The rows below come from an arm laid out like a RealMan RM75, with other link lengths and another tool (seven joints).
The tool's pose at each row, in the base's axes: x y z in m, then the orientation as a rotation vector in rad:
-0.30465 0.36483 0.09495 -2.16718 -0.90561 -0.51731
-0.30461 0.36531 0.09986 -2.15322 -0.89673 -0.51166
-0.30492 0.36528 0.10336 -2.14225 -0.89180 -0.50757
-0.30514 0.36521 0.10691 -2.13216 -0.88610 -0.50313
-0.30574 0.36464 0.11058 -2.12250 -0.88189 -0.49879
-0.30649 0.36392 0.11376 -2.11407 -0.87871 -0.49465
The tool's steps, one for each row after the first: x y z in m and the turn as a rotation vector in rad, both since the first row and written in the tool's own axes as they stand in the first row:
0.00314 -0.00249 -0.00288 0.01518 0.00562 0.00623
0.00498 -0.00433 -0.00524 0.02679 0.00945 0.00957
0.00690 -0.00610 -0.00765 0.03785 0.01301 0.01369
0.00841 -0.00796 -0.01055 0.04836 0.01588 0.01677
0.00946 -0.00964 -0.01325 0.05764 0.01798 0.01922

